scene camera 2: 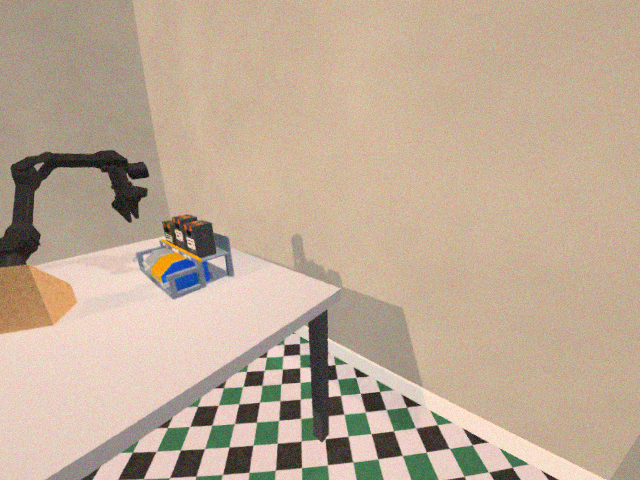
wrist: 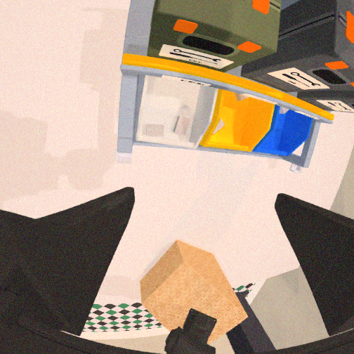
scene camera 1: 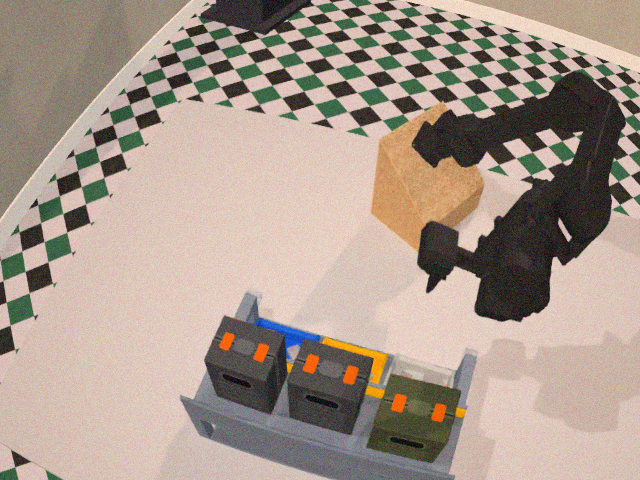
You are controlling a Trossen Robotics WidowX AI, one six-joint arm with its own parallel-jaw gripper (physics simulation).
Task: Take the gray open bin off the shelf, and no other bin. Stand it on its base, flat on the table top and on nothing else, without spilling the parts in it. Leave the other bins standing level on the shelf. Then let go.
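Frame: origin at the arm's base, x up, y ahead, z left, level; centimetres.
Where they show: gripper, fingertip midpoint: (scene camera 2: 133, 220) (scene camera 1: 457, 301); arm's base, origin of the base link: (scene camera 2: 4, 276) (scene camera 1: 429, 144).
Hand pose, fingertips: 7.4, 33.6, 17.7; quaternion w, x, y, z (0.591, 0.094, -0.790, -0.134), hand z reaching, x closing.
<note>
Each offset is from my fingertips to the top centre of the thing, as dx, dy, dz. "*": to the spot under its first point. Level surfaces: height alone.
The gray open bin {-14.9, +6.8, +0.3} (scene camera 1: 423, 369) (scene camera 2: 154, 255) (wrist: 162, 107), pale and see-through-looking, sits in the lower level of the shelf (scene camera 1: 248, 434) (scene camera 2: 229, 264) (wrist: 127, 112), at the end beneath the olive box. Small pale parts show inside it in the wrist view. The yellow bin {-14.9, +9.5, -10.4} (scene camera 1: 381, 364) (scene camera 2: 164, 266) (wrist: 250, 120) is beside it, then the blue bin {-14.9, +12.1, -21.3} (scene camera 1: 307, 335) (scene camera 2: 186, 280) (wrist: 292, 125). My gripper (scene camera 1: 432, 281) (scene camera 2: 133, 218) (wrist: 206, 197) is open and empty, above the table and apart from the shelf. One finger is hidden in scene camera 1.
An olive box {-3.1, +14.9, +2.4} (scene camera 1: 416, 408) (wrist: 215, 30) and two dark boxes {* -0.8, +20.6, -19.4} (scene camera 1: 245, 356) {+0.4, +17.0, -9.3} (scene camera 1: 330, 377) stand on the shelf's upper level. A tan faceted block (scene camera 1: 392, 191) (scene camera 2: 31, 299) (wrist: 175, 295) stands on the table {dx -23.0} (scene camera 1: 206, 206) (scene camera 2: 129, 361). Part of my arm overlaps the block in scene camera 1.
</note>
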